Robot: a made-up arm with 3 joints. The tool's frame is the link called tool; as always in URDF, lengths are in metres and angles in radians.
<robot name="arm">
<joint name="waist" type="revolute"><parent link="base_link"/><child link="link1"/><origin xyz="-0.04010 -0.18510 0.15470" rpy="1.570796 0.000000 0.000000"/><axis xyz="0 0 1"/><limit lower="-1.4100" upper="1.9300" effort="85" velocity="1.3"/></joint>
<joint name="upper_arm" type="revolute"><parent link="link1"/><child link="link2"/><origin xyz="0.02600 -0.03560 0.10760" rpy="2.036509 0.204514 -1.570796"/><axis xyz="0 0 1"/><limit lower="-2.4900" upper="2.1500" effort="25" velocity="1.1"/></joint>
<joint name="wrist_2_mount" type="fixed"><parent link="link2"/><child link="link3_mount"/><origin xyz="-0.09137 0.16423 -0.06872"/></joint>
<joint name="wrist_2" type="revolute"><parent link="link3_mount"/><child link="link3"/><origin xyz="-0.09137 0.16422 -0.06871" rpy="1.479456 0.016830 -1.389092"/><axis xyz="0 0 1"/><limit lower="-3.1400" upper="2.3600" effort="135" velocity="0.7"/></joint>
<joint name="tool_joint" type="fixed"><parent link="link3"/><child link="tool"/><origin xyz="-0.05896 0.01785 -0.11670" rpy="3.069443 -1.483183 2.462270"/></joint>
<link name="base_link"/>
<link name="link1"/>
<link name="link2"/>
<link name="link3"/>
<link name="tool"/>
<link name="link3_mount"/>
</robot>
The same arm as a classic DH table. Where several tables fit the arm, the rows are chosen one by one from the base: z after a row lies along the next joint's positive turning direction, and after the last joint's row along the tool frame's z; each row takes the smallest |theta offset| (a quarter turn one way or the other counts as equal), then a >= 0, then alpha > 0; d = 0 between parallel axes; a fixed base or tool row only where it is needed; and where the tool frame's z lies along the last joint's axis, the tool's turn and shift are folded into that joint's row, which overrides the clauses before.
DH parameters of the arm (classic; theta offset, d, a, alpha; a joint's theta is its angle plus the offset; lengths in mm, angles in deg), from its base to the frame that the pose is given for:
base (fixed): 0.00 154.7 -40.1 90.00
waist: 84.17 278.3 -32.8 -116.08
upper_arm: 87.43 -181.2 -356.3 84.77
wrist_2: 45.96 8.5 -27.2 -95.01
tool (fixed): -90.36 55.5 0.0 0.00
Joint limits (deg, base to tool): -80.79..110.58 -142.67..123.19 -179.91..135.22

